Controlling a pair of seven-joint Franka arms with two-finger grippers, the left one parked.
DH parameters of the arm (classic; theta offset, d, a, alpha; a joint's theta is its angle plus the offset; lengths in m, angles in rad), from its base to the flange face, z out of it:
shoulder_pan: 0 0.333 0 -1.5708
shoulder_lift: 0 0 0 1.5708
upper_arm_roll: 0 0.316 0.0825 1.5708
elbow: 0 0 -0.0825 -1.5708
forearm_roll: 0 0.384 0 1.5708
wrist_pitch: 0 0 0.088 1.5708
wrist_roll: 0 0.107 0 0
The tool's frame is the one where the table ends.
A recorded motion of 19 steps. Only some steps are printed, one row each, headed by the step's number.
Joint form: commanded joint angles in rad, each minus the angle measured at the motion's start. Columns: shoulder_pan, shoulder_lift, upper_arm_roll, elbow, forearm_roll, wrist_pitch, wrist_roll.
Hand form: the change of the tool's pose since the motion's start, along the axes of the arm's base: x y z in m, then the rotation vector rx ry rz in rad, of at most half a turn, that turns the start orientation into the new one. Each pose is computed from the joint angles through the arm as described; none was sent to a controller.
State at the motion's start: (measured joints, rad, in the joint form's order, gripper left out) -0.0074 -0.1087 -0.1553 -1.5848 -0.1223 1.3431 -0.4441
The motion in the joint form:
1: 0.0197 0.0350 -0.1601 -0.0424 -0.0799 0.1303 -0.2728
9: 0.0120 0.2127 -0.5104 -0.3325 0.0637 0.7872 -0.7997
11: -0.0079 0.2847 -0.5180 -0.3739 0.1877 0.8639 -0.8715
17: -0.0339 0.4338 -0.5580 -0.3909 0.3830 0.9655 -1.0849
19: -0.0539 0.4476 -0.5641 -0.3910 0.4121 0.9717 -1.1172
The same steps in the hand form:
1: 0.0034 -0.0837 -0.0273 -0.0455 -0.0002 0.1437
9: -0.0133 -0.2581 -0.1947 -0.0694 -0.1382 0.3647
11: -0.0141 -0.2676 -0.2410 -0.0166 -0.1657 0.3498
17: -0.0246 -0.2990 -0.3065 0.0177 -0.1790 0.3869
19: -0.0340 -0.3109 -0.3118 0.0218 -0.1859 0.3754

